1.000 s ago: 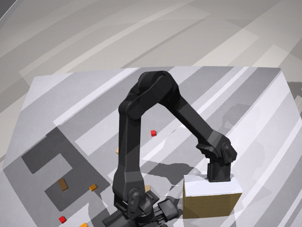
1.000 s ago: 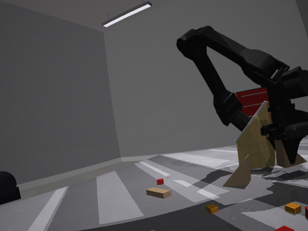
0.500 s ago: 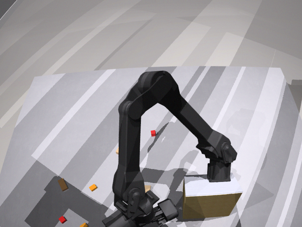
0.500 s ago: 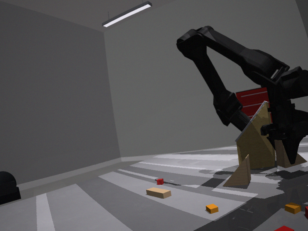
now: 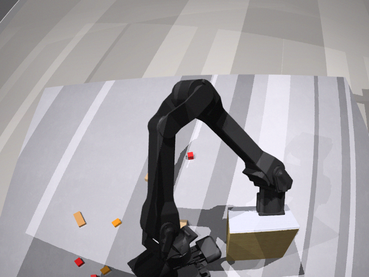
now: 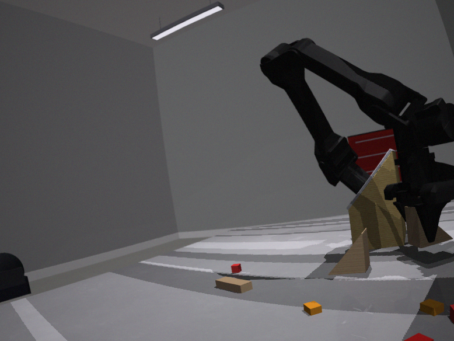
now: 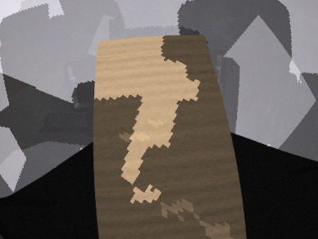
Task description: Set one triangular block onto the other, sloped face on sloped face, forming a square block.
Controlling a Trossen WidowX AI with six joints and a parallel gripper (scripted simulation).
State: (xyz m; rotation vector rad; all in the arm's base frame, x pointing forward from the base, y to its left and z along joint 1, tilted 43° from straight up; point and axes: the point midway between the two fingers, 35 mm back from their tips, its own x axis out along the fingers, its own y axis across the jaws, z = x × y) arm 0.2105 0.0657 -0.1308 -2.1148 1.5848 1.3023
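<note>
Now: the tan triangular block 10 mm above my gripper tip. Round my gripper tip: tan brick 330 mm ahead, 140 mm to the right, 30 mm below.
</note>
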